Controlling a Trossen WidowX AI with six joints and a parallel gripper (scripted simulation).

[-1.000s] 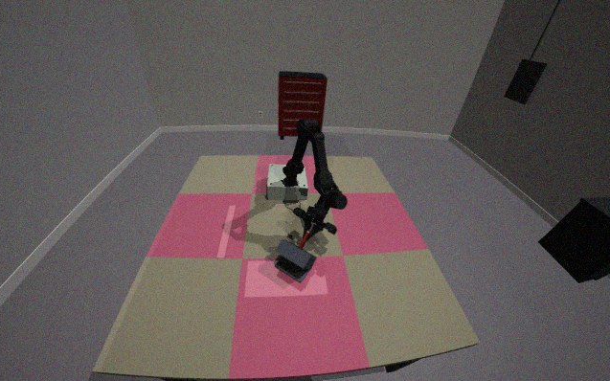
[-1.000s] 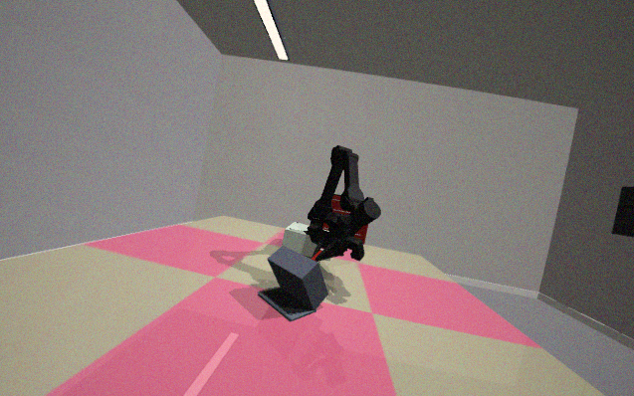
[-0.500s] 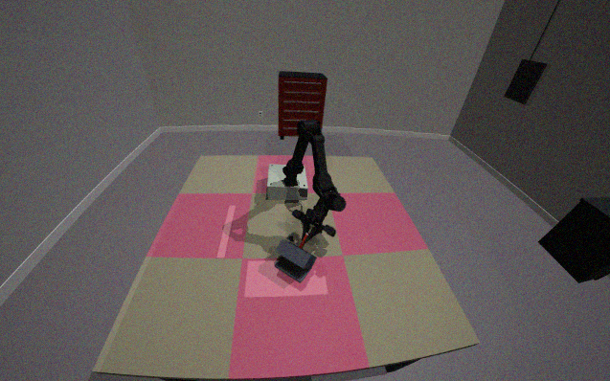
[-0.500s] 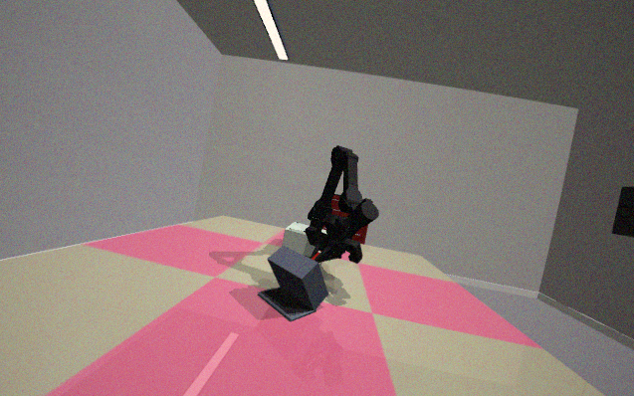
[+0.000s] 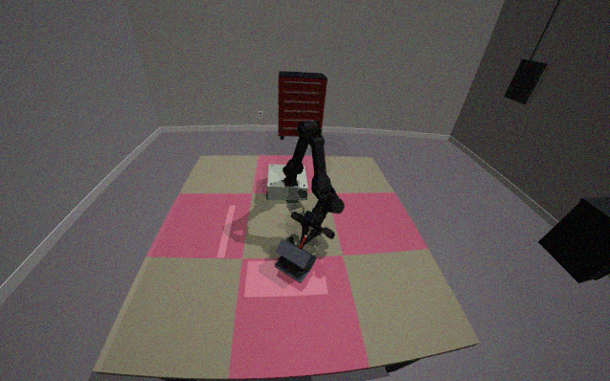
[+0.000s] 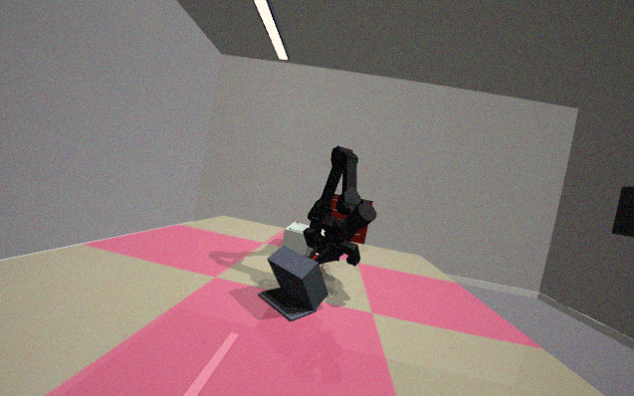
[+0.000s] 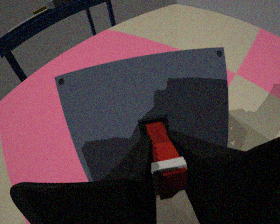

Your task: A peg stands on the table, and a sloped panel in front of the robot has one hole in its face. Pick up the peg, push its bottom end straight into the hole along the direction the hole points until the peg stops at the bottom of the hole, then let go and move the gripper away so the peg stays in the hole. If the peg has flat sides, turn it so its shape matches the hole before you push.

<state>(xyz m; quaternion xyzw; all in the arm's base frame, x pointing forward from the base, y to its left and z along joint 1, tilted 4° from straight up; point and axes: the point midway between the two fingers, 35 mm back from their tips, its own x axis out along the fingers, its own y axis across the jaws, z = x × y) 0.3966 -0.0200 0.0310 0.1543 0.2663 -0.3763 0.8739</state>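
Now: gripper tip 10 mm past the red peg, 10 mm to the right of it and 10 mm below it. The rest, counted from my gripper tip: dark grey sloped panel: 30 mm ahead, 30 mm to the right, 30 mm below.
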